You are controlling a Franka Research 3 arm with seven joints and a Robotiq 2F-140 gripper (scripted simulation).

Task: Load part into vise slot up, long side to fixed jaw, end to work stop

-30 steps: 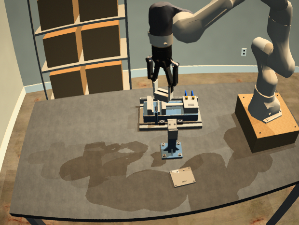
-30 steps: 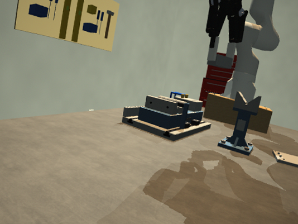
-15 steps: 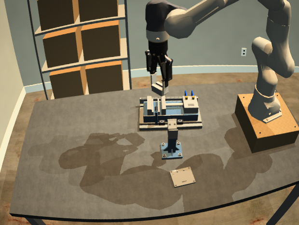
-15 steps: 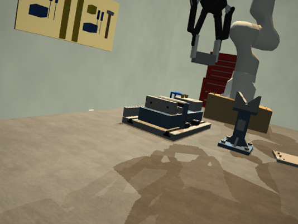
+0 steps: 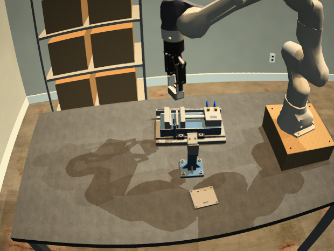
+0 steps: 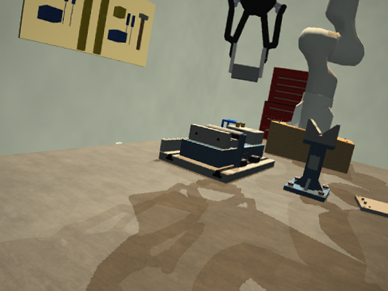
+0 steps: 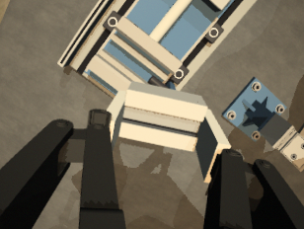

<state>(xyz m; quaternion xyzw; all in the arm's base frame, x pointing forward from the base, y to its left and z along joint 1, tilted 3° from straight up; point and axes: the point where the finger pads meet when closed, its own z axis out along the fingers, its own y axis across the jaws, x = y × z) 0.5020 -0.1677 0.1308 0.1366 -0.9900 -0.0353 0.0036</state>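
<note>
My hand is 18 cm above the fixed jaw, 5 cm to the left of it and 3 cm short of it. Round my hand: moving jaw: 18 cm below, 4 cm to the right, 3 cm behind; work stop rod: 17 cm below, 1 cm ahead; part: 2 cm below.
</note>
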